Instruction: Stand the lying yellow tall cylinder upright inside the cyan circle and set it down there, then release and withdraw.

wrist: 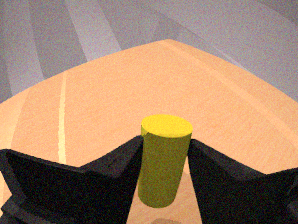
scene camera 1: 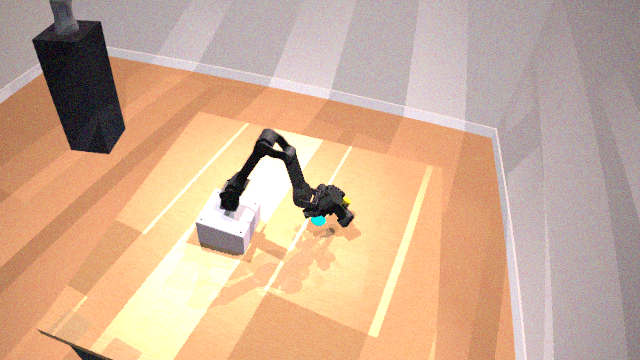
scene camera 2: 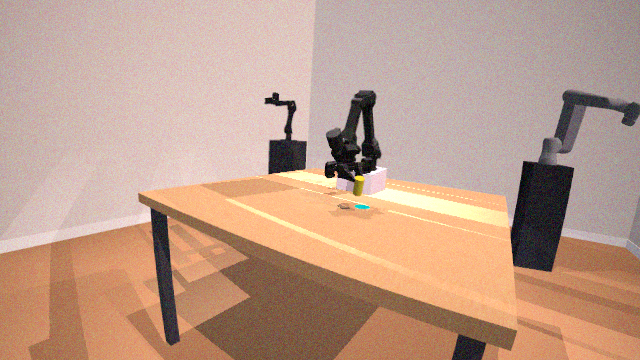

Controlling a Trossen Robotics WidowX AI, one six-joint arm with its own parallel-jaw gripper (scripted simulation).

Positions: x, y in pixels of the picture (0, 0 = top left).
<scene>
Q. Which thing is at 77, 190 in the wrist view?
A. My gripper.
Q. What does my gripper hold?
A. A yellow tall cylinder.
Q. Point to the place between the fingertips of my gripper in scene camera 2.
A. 358, 180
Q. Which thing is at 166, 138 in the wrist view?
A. A yellow tall cylinder.
</scene>
